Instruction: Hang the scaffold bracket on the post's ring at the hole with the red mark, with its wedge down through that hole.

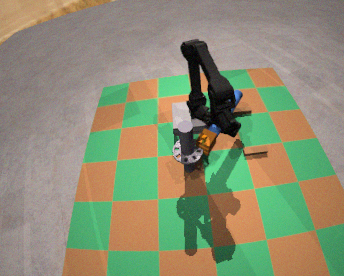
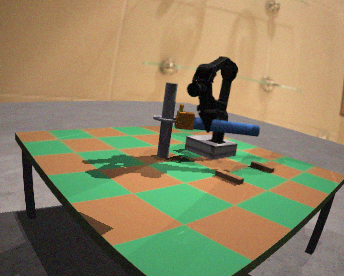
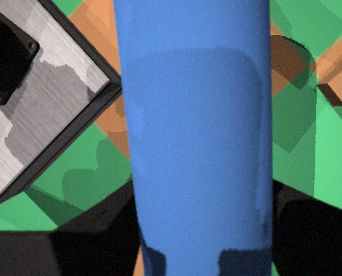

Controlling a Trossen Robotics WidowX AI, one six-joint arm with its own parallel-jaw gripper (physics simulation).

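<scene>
The scaffold bracket is a blue tube (image 1: 237, 98) (image 2: 237, 128) (image 3: 200, 125) with an orange head (image 1: 206, 141) (image 2: 185, 120). A small yellowish wedge (image 2: 181, 108) stands up from the head. My gripper (image 1: 221, 126) (image 2: 209, 124) (image 3: 196, 179) is shut on the blue tube and holds it nearly level above the table. The grey post (image 1: 186, 140) (image 2: 168, 105) stands upright and carries a pale ring (image 1: 178, 156) (image 2: 158, 118) with holes. The head is close beside the ring, at about its height; whether they touch is unclear. I cannot make out the red mark or the wedge's lower end.
The arm's grey base (image 1: 180, 112) (image 2: 200, 145) (image 3: 65, 80) stands behind the post. Two brown strips lie on the checkered table (image 2: 180, 205): one strip (image 1: 256, 153) (image 2: 229, 177) nearer the front, another strip (image 1: 244, 113) (image 2: 262, 167) farther back.
</scene>
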